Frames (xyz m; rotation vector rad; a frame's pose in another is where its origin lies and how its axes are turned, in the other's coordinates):
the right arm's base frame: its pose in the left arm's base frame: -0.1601 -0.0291 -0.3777 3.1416 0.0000 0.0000
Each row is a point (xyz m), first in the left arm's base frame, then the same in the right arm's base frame.
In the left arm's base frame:
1: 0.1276 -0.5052 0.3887
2: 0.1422 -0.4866 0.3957
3: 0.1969 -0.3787 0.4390
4: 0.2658 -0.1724 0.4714
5: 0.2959 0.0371 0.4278
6: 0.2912 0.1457 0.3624
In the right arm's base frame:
1: 0.2877 0.4761 -0.7664
2: 0.3023 0.4575 -0.7734
3: 0.3570 0.3496 -0.8167
4: 0.4259 0.1433 -0.8491
5: 0.4560 -0.0662 -0.8055
6: 0.4513 -0.1748 -0.7401

